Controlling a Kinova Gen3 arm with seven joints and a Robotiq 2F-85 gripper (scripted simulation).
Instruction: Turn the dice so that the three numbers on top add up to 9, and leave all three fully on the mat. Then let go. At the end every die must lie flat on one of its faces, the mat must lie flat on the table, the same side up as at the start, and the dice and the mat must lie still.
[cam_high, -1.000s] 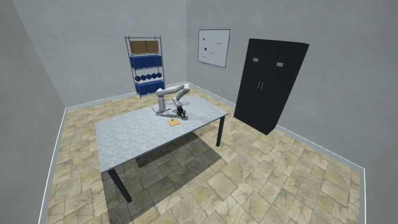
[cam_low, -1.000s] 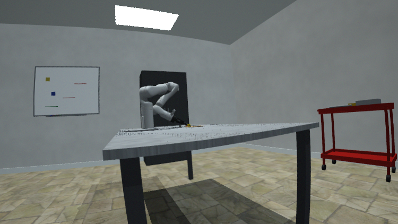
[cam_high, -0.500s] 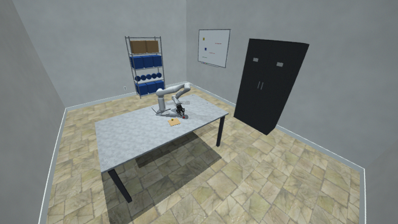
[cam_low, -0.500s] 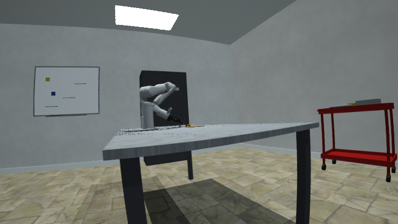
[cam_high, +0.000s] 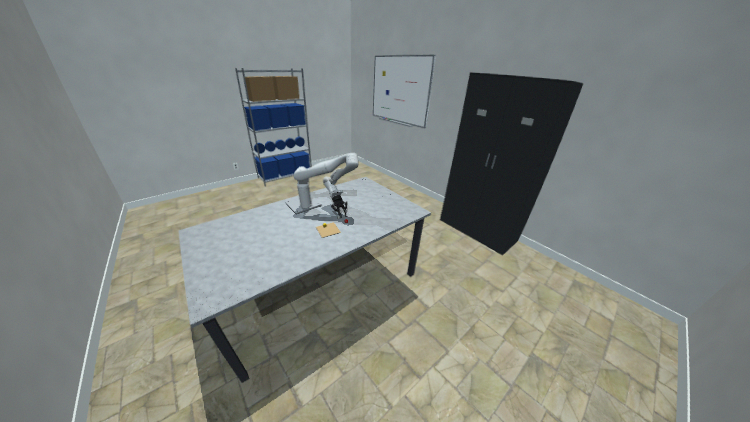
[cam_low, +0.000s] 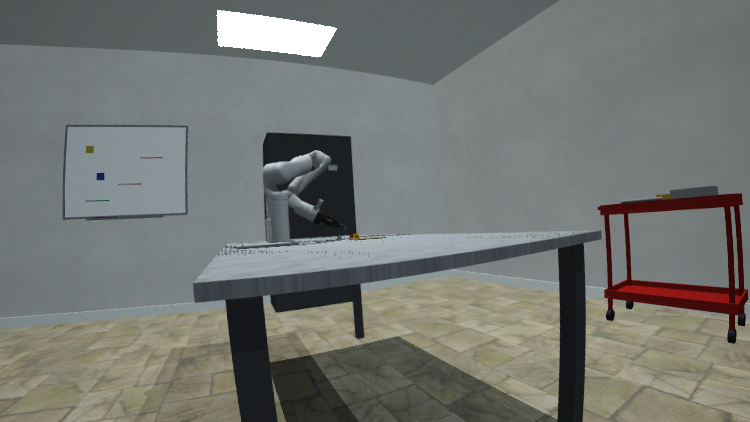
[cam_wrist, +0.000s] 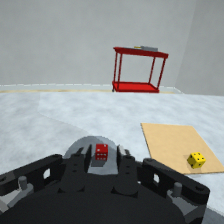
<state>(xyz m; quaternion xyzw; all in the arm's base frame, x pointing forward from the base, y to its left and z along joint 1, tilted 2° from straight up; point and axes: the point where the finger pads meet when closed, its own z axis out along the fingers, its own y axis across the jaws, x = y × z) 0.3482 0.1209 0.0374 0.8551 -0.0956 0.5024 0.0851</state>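
Now: the white die 5 cm below my hand, 2 cm to the right of it and 2 cm behind it. Also, from my hand: red die 5 cm below, 5 cm ahead, 1 cm to the right; tan mat 17 cm to the right, 6 cm below, 4 cm ahead; yellow die 16 cm to the right, 5 cm below, 1 cm behind.
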